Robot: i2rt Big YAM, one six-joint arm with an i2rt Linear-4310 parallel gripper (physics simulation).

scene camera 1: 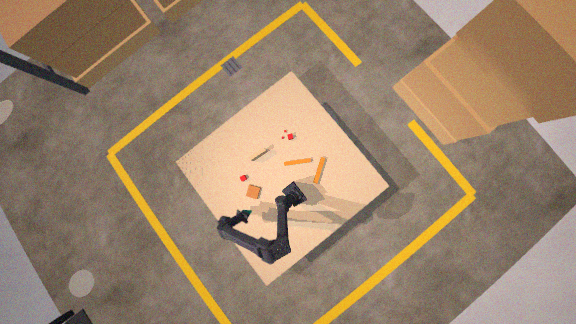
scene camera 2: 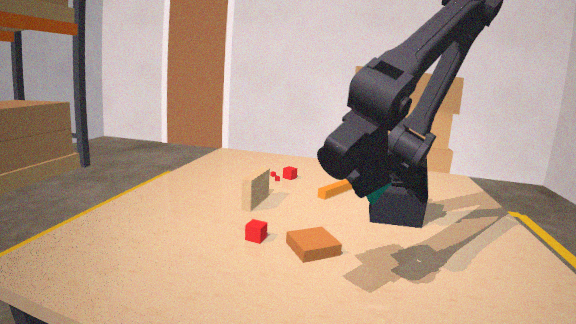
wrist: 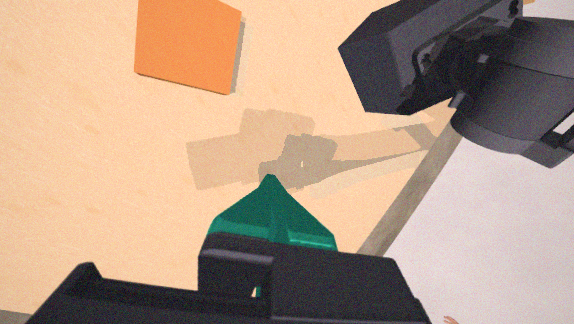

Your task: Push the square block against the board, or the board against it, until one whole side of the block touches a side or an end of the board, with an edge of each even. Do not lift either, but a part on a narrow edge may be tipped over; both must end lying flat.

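The square block is orange-brown and lies flat on the table. The board is a thin grey-tan piece that stands upright on a narrow edge, well apart from the block, farther back in the second scene view. It does not show in the wrist view. My gripper is shut, with its green fingertips together and nothing between them. It is above the table, to the arm-base side of the block, and does not touch the block.
A red cube stands near the block, on the board's side. Another red cube and small red bits lie beyond the board. Two orange bars lie between the board and the arm base.
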